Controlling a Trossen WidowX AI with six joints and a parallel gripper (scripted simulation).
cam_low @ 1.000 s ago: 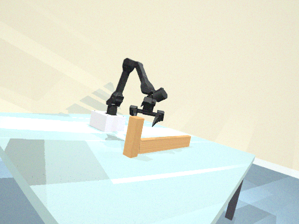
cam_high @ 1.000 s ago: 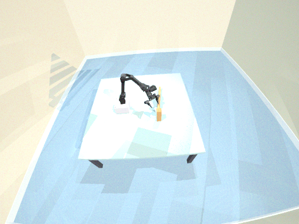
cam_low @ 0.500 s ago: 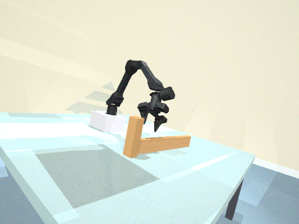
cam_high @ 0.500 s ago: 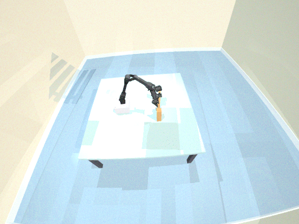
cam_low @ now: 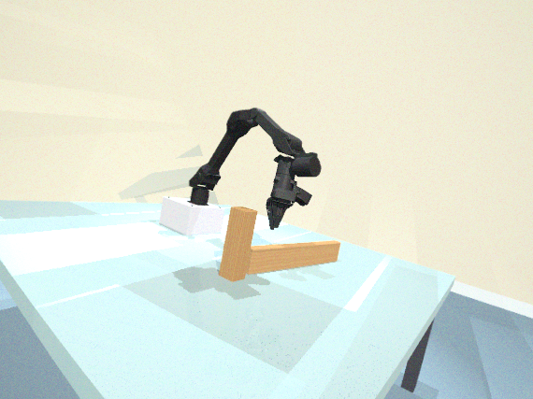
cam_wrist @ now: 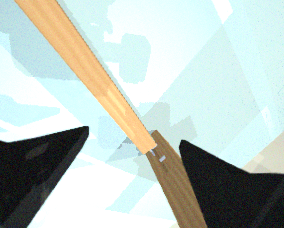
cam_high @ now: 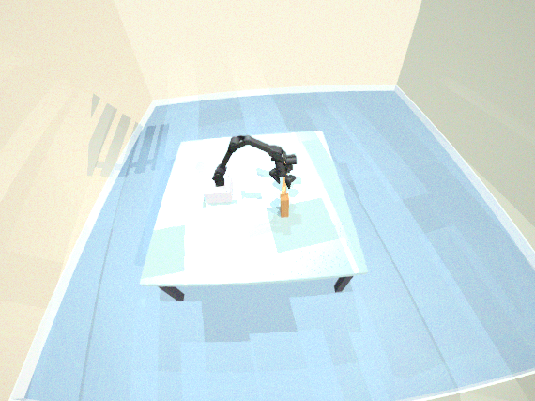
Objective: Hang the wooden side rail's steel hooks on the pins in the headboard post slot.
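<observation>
My gripper tip is now 20 mm past the wooden headboard post, 130 mm to the left of it and 40 mm above it.
</observation>
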